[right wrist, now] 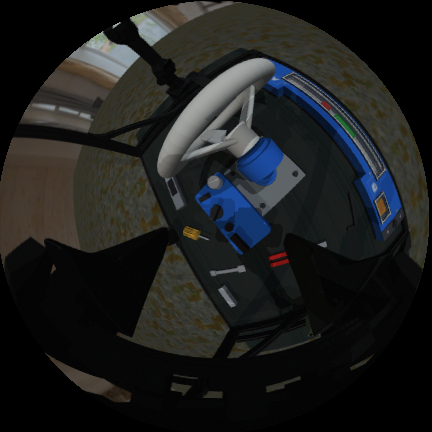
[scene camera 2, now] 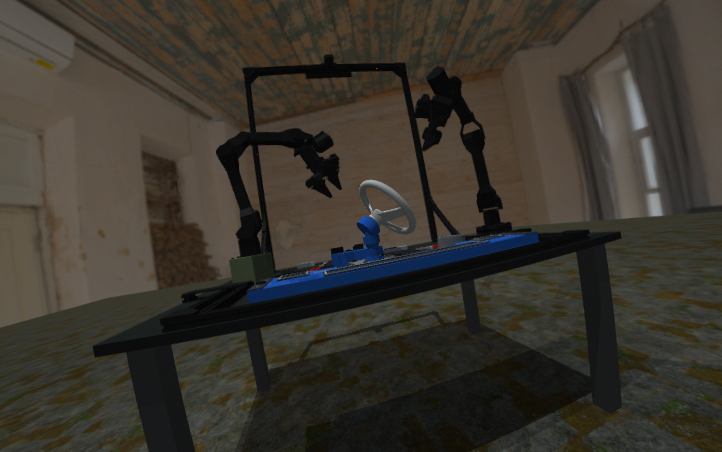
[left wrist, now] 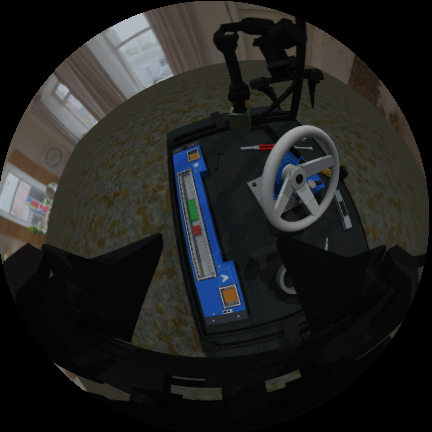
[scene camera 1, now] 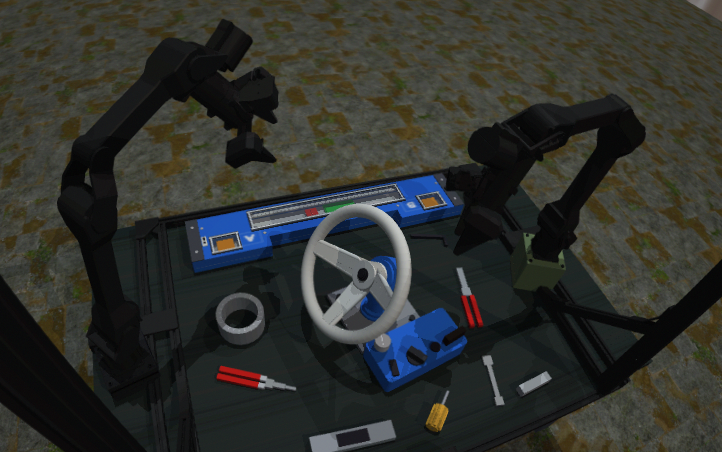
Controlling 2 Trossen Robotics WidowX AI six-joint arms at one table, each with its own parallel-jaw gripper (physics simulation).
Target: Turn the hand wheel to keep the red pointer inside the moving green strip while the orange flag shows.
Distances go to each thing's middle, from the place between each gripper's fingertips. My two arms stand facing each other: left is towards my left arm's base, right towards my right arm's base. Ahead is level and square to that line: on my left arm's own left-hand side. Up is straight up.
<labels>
Right now my right hand is 50 mm short of the hand wheel (scene camera 1: pixel 368 276), 170 mm to the right of it and 90 mm above it.
Now: left hand 21 cm past the hand wheel, 10 cm to the left of it and 17 cm above it.
</labels>
